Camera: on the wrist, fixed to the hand. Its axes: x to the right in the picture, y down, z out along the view.
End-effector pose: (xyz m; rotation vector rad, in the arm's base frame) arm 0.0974 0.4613 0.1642 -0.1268 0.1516 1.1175
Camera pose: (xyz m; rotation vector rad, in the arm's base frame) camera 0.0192 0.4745 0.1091 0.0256 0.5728 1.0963
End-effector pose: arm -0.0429 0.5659 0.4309 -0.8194 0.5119 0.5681
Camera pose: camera -0.1129 0.5612 0.3646 -0.5704 0.8405 0.3972
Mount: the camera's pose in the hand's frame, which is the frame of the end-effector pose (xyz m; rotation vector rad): -0.0117 0.0776 -0.0563 0.3310 0.2634 0.0386
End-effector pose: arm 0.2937 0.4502 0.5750 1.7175 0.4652 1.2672
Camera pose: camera 0.2224 0.4276 0.6362 1.8418 0.8389 1.5186
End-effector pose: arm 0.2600 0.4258 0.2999 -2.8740 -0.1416 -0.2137
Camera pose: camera 0.2499 0.3356 0.3329 -2.4910 -0.0639 -0.5069
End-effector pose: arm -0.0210 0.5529 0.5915 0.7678 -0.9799 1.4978
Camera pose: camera -0.0927 0.5965 0.5437 0.7611 -0.5592 1.7687
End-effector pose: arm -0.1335 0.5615 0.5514 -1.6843 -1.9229 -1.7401
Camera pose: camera -0.1068 0.4955 0.6167 -1.3004 -1.9131 -1.4451
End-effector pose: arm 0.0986 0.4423 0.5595 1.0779 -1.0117 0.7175
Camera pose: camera 0.0439 0.5213 0.5697 1.2113 -0.7034 1.0549
